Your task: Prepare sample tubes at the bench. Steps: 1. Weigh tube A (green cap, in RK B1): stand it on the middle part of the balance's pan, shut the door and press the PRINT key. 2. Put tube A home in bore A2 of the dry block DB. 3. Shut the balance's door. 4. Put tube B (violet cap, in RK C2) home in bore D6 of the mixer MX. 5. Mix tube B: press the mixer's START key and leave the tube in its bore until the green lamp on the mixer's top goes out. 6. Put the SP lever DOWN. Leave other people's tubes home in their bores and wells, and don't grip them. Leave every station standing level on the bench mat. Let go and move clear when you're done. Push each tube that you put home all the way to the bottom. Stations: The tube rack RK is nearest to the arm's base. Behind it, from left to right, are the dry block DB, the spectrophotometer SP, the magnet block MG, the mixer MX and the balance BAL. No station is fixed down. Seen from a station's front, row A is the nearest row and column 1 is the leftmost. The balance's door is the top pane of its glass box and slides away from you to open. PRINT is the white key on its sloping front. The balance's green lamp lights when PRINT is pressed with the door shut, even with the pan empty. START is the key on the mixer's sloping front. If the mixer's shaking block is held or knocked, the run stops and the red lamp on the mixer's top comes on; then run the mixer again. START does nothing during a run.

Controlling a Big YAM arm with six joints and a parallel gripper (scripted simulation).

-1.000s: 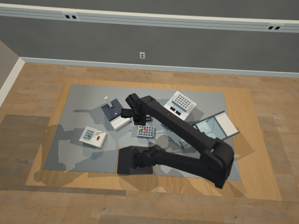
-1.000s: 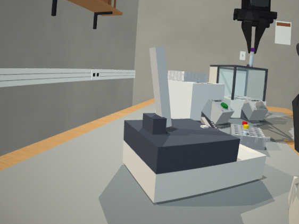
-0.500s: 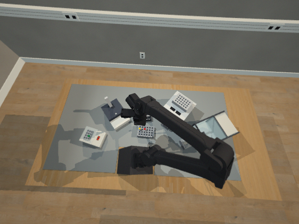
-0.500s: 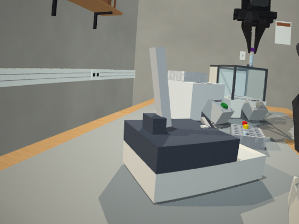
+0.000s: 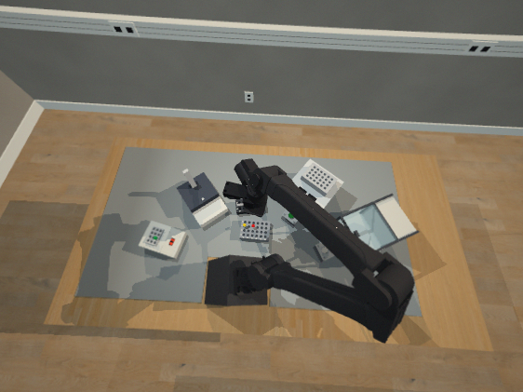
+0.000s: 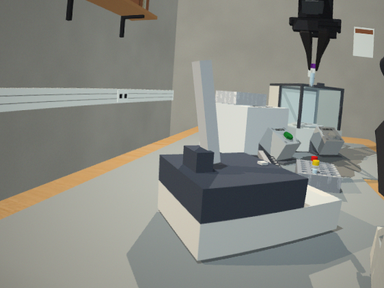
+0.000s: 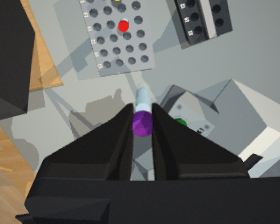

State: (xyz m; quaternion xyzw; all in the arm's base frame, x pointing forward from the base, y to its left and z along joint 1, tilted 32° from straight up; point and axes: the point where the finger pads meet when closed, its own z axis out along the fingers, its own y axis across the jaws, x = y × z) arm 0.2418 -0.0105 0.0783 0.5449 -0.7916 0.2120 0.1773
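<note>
Now: hand 28 cm to the left of the mixer block, 13 cm short of it and 8 cm above it. Also, from my hand: rack RK (22 cm below, 3 cm behind, 1 cm to the left); violet-capped tube B (2 cm below); green start key (16 cm below, 15 cm to the right, 1 cm ahead).
</note>
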